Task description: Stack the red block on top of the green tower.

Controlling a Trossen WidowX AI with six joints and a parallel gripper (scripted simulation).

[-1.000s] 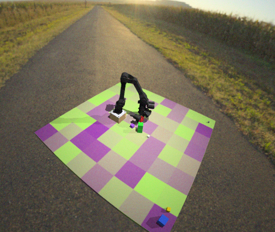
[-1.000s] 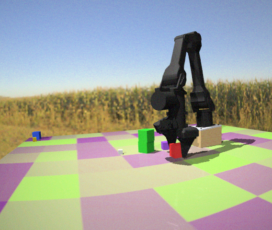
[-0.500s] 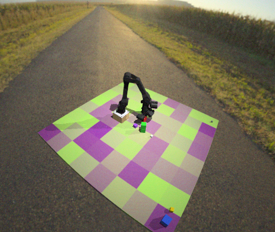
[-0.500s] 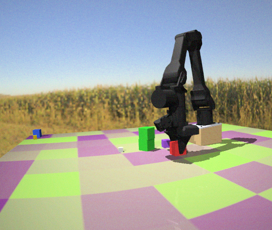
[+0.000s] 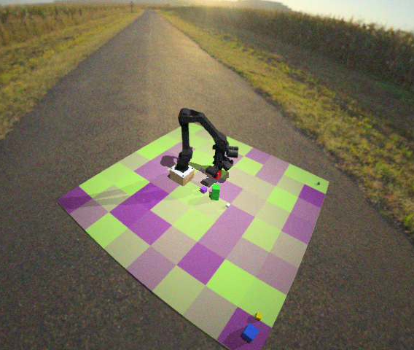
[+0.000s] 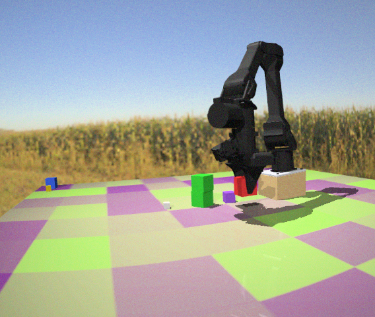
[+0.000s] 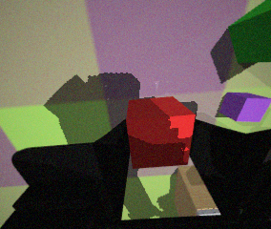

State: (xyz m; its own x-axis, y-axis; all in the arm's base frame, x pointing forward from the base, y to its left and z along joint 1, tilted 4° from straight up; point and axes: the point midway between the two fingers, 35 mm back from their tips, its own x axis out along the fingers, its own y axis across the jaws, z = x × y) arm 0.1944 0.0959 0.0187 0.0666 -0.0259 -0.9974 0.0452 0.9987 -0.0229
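Now: the purple cube 120 mm to the right of my gripper tip, 40 mm below it and 20 mm behind it. Also, from my gripper tip: white cube: 160 mm ahead, 140 mm to the right, 40 mm below; yellow cube: 620 mm to the right, 560 mm ahead, 40 mm below; red block: 20 mm above.
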